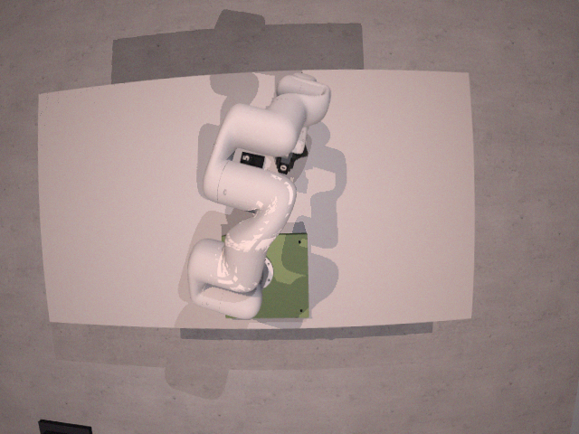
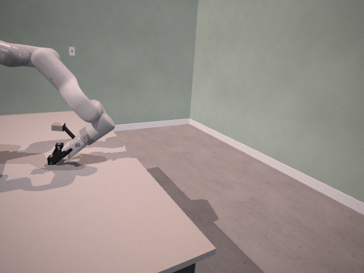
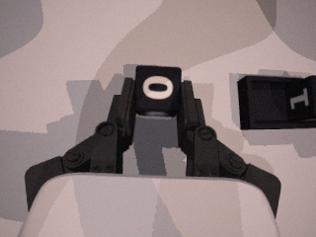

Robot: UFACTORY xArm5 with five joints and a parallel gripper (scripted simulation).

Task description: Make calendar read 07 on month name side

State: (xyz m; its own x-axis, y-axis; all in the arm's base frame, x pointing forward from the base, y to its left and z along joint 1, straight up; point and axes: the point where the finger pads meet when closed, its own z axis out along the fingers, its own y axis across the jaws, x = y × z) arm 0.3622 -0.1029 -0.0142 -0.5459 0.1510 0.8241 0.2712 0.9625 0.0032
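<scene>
My hand is 2 cm past the black cube and 1 cm above it. From my hand the other things lie so: black calendar tray: 1 cm ahead, 11 cm to the left, 2 cm below.
</scene>
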